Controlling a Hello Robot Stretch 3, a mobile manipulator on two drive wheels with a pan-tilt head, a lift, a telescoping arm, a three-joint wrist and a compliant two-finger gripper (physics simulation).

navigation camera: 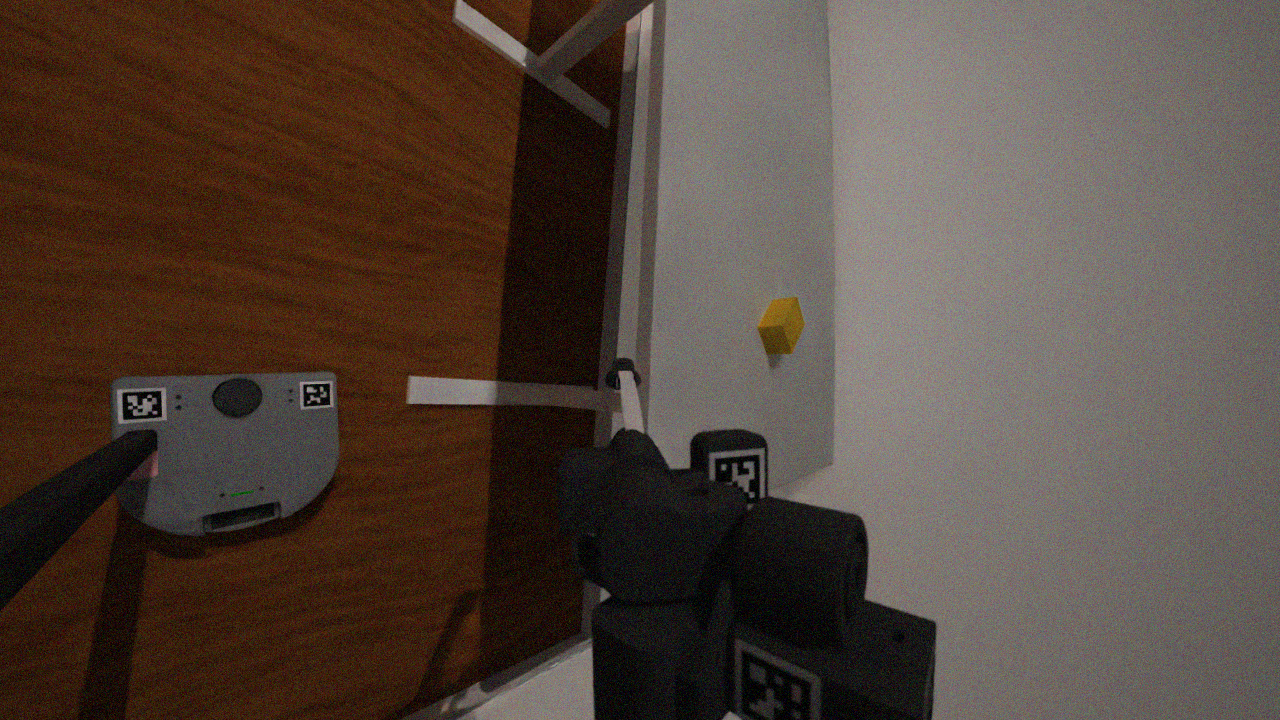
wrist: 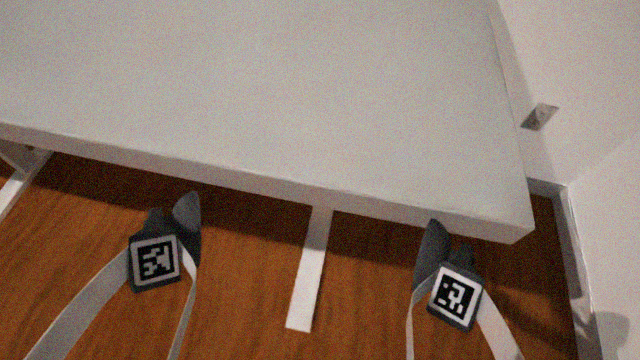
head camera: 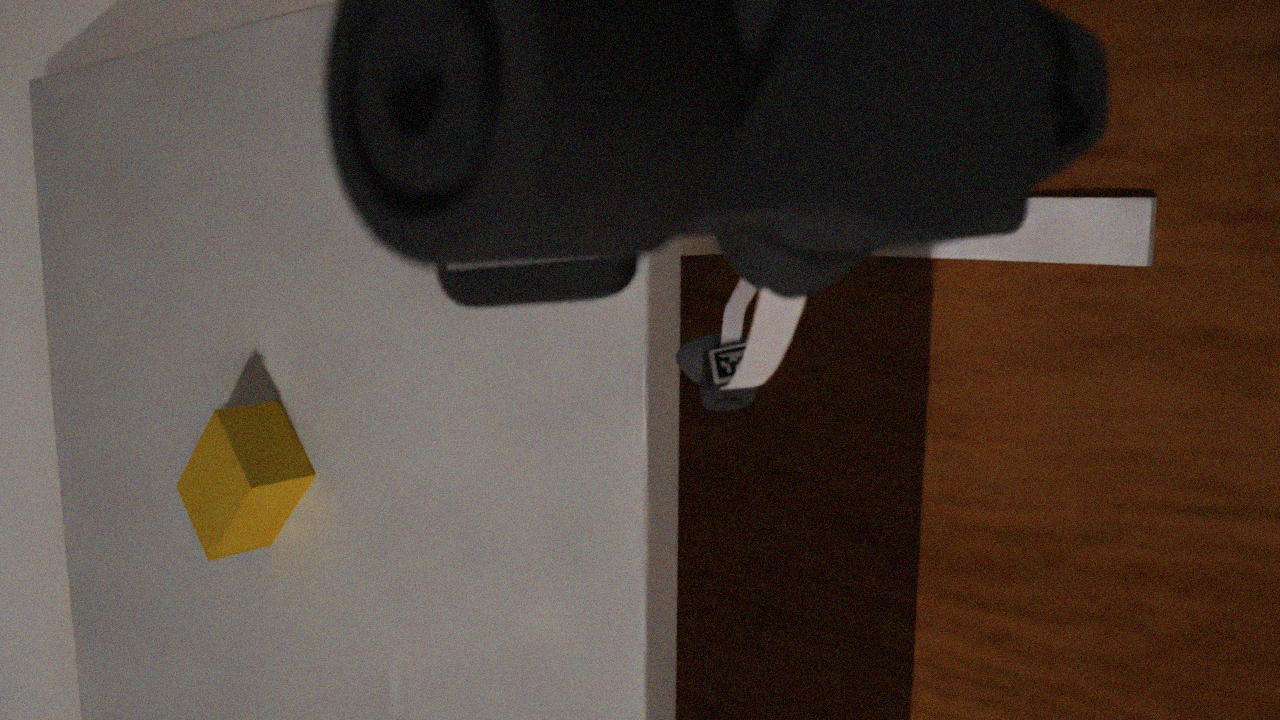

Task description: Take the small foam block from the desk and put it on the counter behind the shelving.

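Where they show: robot's base at its link origin: (navigation camera: 237, 395).
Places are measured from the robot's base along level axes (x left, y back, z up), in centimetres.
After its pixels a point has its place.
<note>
The small foam block, a yellow block (head camera: 246, 483) {x -63.3, y -10.8, z 99.5 cm} (navigation camera: 781, 325) {x -62.9, y -11.1, z 99.3 cm}, sits on the white desk (head camera: 501, 573) {x -45.1, y -15.1, z 95.0 cm} (navigation camera: 733, 179) {x -55.8, y -34.6, z 95.0 cm} (wrist: 275, 100), toward its wall side. It does not show in the wrist view. My gripper (head camera: 726, 367) (navigation camera: 623, 371) (wrist: 311, 231) {x -31.5, y 2.4, z 92.8 cm} is open, its two fingers spread wide with nothing between them. It hangs by the desk's front edge, to the side of the block and well apart from it. In the head view the dark wrist hides part of the desk and most of the gripper. The counter and the shelving do not show.
The robot's grey base (navigation camera: 268, 447) {x -4.4, y 10.4, z 16.0 cm} stands on the wooden floor (head camera: 1092, 537) {x -45.1, y -36.5, z 0.0 cm} (navigation camera: 313, 223) {x -14.6, y -42.7, z 0.1 cm} (wrist: 240, 310). A white desk foot (head camera: 1092, 230) (navigation camera: 456, 391) (wrist: 305, 295) juts out below the front edge. The wall (navigation camera: 1029, 268) {x -116.0, y -24.0, z 135.2 cm} (wrist: 590, 65) runs behind the desk, with an outlet plate (wrist: 539, 116).
</note>
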